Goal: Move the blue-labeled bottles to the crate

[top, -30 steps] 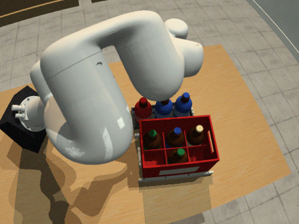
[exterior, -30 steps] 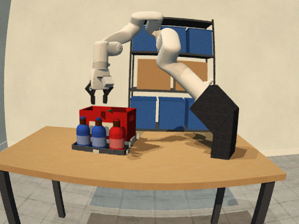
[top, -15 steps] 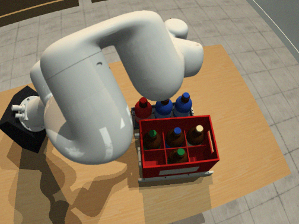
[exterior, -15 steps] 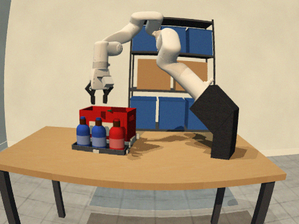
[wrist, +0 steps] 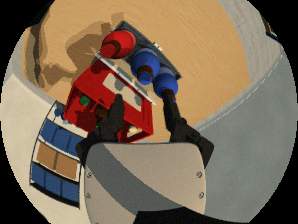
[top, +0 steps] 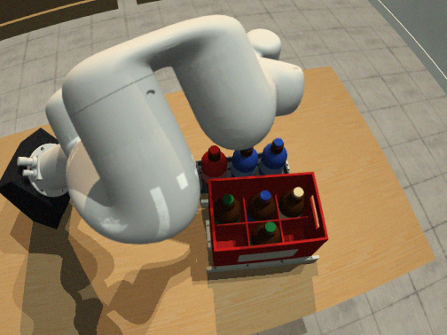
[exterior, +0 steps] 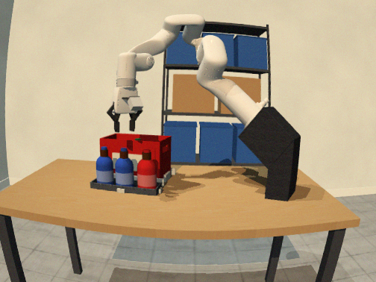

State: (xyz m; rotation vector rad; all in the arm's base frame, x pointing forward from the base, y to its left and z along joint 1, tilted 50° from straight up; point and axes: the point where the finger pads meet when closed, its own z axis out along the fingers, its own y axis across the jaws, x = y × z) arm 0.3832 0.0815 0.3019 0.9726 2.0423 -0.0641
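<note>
Now: hand 8 cm past the red-labeled bottle, 2 cm to the right of it and 16 cm above it. Round my hand: red crate: 5 cm behind, 19 cm to the right, 16 cm below; dark tray: 23 cm below.
</note>
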